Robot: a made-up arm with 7 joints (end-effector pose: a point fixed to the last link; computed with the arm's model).
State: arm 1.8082 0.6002 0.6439 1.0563 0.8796 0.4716 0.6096
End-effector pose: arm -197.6 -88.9 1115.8 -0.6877 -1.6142 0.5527
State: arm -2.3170 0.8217 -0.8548 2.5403 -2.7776 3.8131 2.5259
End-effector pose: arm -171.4 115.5 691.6 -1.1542 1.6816 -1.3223
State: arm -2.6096 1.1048 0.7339 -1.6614 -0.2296 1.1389 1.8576
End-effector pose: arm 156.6 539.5 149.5 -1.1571 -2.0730 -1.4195
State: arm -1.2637 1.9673 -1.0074 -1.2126 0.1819 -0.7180 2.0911
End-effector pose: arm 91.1 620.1 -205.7 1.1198 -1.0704 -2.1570
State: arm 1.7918 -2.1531 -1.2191 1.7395 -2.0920 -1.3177 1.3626
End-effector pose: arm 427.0 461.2 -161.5 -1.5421 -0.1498 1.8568
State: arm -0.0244 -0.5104 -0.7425 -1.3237 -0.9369 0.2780 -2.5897
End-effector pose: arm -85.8 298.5 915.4 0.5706 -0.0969 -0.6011
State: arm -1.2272 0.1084 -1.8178 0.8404 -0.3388 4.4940 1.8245
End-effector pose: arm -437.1 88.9 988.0 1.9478 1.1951 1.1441
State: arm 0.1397 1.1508 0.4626 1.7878 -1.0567 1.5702 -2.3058
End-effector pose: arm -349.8 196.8 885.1 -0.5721 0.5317 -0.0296
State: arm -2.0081 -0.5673 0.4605 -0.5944 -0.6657 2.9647 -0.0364
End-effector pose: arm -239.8 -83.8 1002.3 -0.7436 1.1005 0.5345
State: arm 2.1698 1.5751 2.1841 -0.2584 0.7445 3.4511 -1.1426
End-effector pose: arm 503.1 -634.1 302.8 -0.5194 0.1483 1.2310
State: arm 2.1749 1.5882 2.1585 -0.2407 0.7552 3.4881 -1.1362
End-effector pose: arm 502.7 -636.0 284.4 -0.5300 0.1598 1.2380
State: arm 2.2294 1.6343 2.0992 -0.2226 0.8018 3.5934 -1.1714
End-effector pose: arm 532.0 -614.2 229.6 -0.5779 0.1279 1.2646
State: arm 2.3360 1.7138 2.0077 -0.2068 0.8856 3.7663 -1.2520
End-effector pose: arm 586.1 -558.8 139.4 -0.6562 0.0340 1.3066
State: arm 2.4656 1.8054 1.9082 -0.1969 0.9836 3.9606 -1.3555
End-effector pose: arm 639.4 -477.5 39.0 -0.7266 -0.1093 1.3467
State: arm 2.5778 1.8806 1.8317 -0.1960 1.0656 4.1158 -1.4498
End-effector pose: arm 673.3 -397.4 -40.5 -0.7583 -0.2544 1.3705
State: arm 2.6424 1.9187 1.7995 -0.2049 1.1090 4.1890 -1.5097
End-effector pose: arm 689.7 -345.8 -79.3 -0.7540 -0.3486 1.3768
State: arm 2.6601 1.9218 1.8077 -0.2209 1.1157 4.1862 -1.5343
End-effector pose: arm 698.4 -326.8 -81.3 -0.7340 -0.3845 1.3725
